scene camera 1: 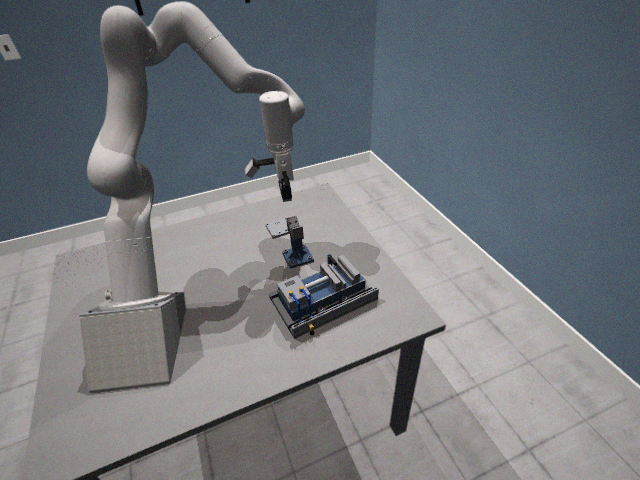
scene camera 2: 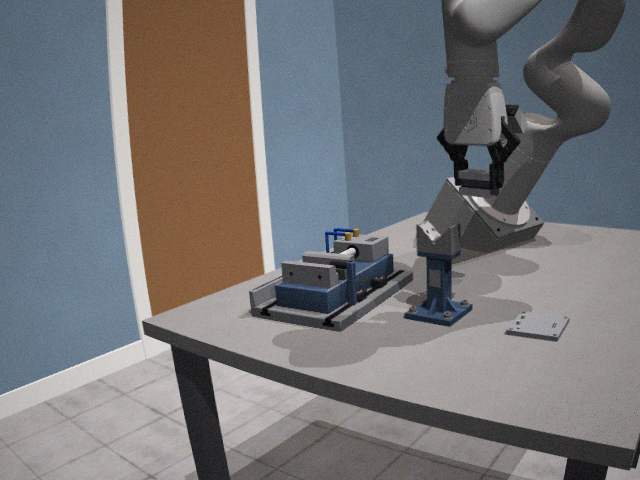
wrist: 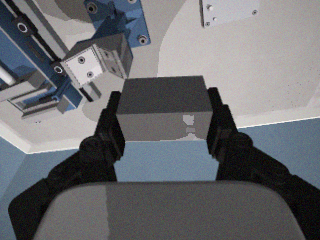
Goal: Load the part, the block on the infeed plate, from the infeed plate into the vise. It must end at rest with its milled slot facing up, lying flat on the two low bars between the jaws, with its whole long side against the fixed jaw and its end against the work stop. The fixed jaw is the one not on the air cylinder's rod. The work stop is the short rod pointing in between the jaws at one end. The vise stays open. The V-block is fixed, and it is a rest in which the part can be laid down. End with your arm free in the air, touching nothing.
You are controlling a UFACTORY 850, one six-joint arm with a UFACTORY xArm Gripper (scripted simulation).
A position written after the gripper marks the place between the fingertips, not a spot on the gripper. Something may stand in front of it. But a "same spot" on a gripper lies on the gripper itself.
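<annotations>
The gripper is visible in scene camera 1 [285,193], and scene camera 2 and the wrist view show the gripper as well. On the gripper, [wrist: 94,161] and [scene camera 2: 466,151] are one and the same spot.
</annotations>
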